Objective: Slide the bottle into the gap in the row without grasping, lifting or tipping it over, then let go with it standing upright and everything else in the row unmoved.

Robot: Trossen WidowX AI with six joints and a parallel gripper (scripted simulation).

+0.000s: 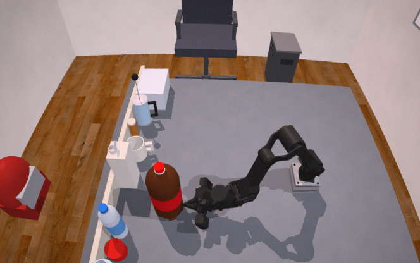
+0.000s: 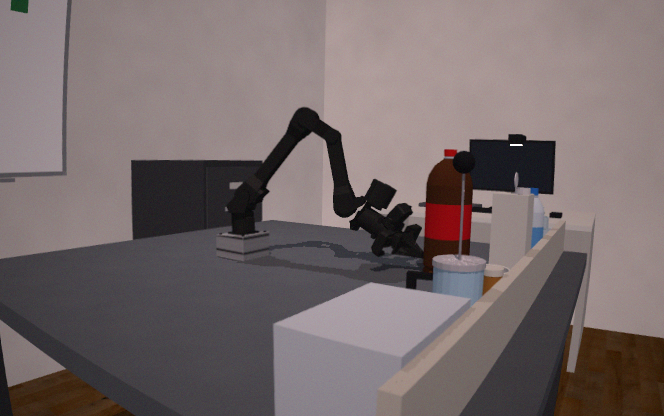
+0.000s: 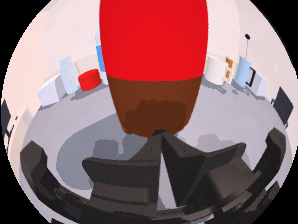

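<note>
Right now the brown cola bottle is 80 mm ahead of my hand, 10 mm to the left of it and 100 mm above it. Also, from my hand: red cup: 230 mm ahead, 220 mm to the left, 30 mm below; low beige rail: 330 mm ahead, 80 mm to the right; water bottle: 250 mm ahead, 140 mm to the left, 50 mm above.
</note>
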